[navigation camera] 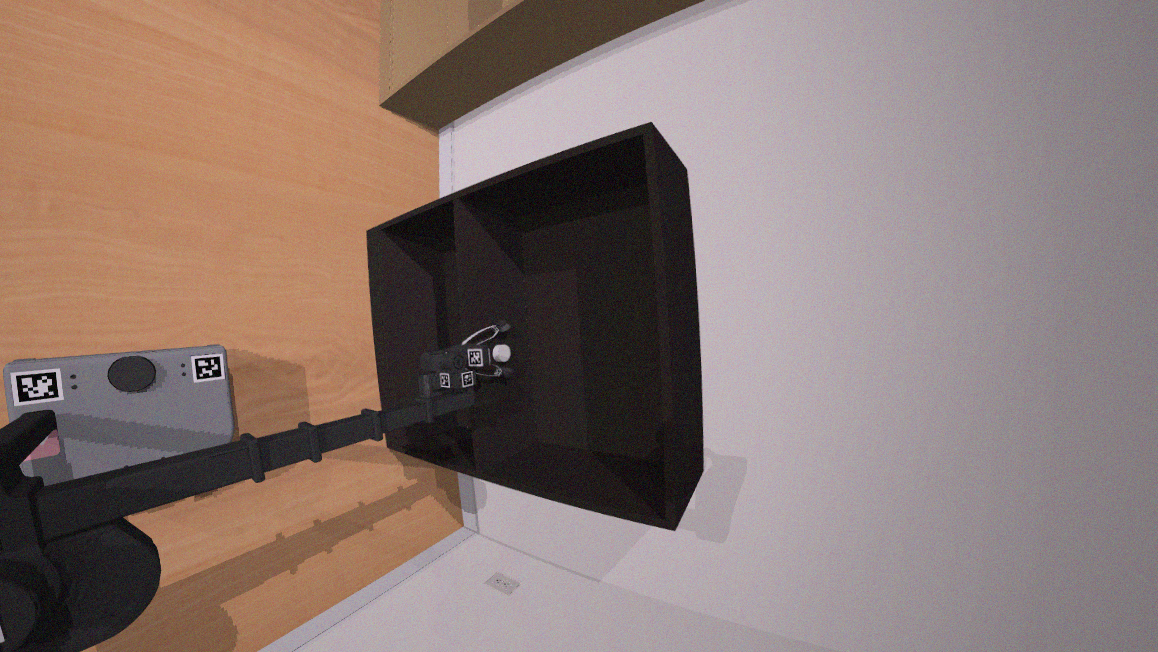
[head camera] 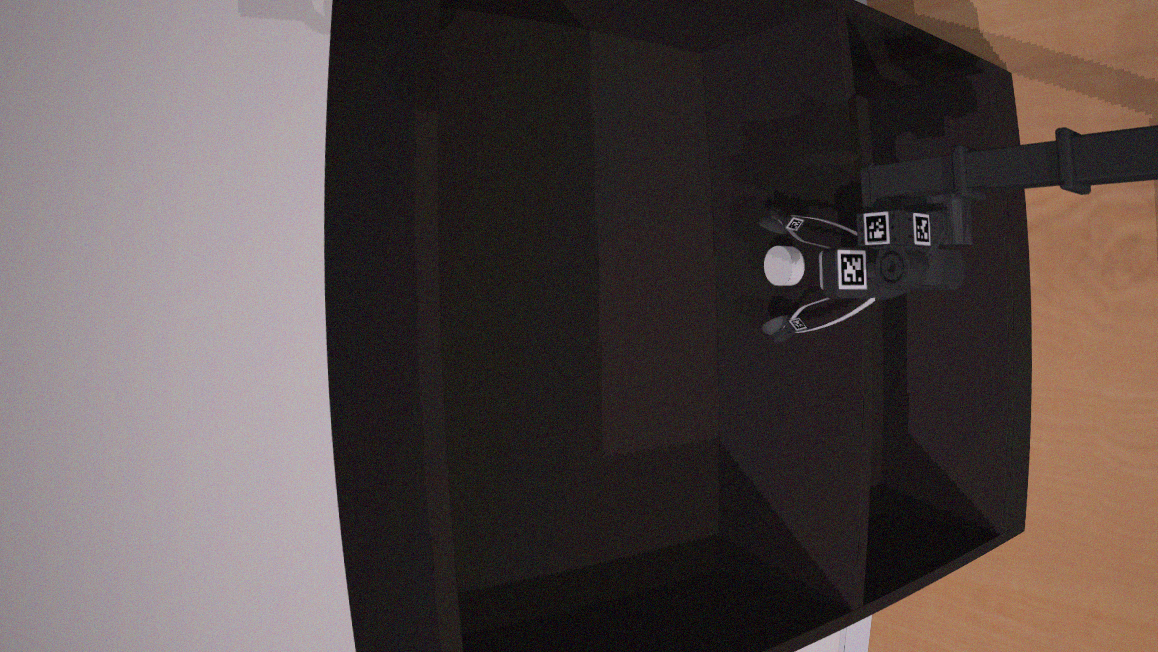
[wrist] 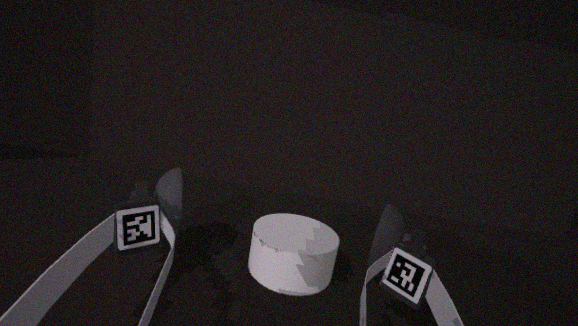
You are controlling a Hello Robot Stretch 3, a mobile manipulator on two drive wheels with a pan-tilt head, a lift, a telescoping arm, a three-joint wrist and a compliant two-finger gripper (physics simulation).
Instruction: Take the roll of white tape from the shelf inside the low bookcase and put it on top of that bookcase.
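Places are measured from the robot's base along level axes (x right, y back, z down), in metres.
Pixels of known places: gripper, fingertip midpoint: (navigation camera: 509, 348) (head camera: 765, 275); robot's base at its link origin: (navigation camera: 133, 371).
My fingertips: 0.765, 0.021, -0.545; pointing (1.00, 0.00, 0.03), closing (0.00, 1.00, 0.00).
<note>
Ahead of a thing's pixels: the offset from my fingertips to its middle, as dx, dy, dz. "pt": to the spot under its first point. Level surfaces: height alone.
The white tape roll @[-0.019, +0.012, +0.016] (head camera: 783, 265) (navigation camera: 501, 353) (wrist: 294, 254) sits flat on the shelf @[dz +0.028] (head camera: 794, 421) inside the dark low bookcase @[pt -0.025, -0.042, -0.516] (head camera: 372, 323) (navigation camera: 682, 323). My gripper (head camera: 775, 275) (navigation camera: 504, 350) (wrist: 280, 209) is open inside the bookcase, with one finger on each side of the roll. In the wrist view there is a gap between the roll and each finger, and the fingertips reach a little past it. The bookcase's top board is at the left of the bookcase in the head view and at its right in the navigation view.
My arm (head camera: 1110, 153) (navigation camera: 283, 443) reaches in through the bookcase's open front. The bookcase's side walls and top board surround the gripper's space. My base (navigation camera: 121, 404) stands on the wooden floor @[dz +0.544] (navigation camera: 243, 202). A tan piece of furniture (navigation camera: 486, 72) is beside the bookcase.
</note>
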